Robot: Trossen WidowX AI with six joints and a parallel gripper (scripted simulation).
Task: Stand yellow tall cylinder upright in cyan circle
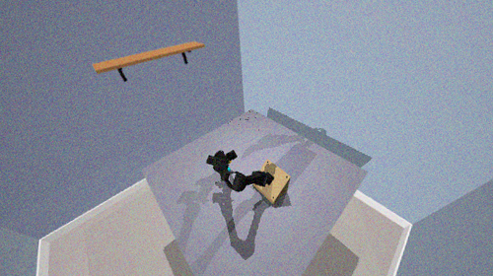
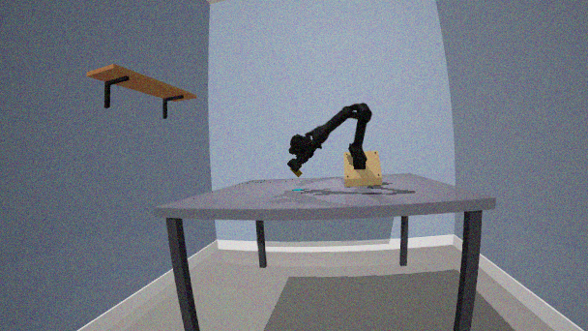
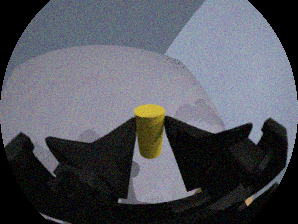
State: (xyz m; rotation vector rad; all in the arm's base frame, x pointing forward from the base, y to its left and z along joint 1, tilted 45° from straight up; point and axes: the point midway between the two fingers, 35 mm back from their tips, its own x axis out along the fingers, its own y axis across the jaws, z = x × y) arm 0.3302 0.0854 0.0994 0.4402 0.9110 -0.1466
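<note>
The cyan circle lies 20 mm behind my gripper tip, 30 mm to the left of it and 110 mm below it. From my gripper tip the other things lie so: yellow cylinder (10 mm behind, 20 mm below).
</note>
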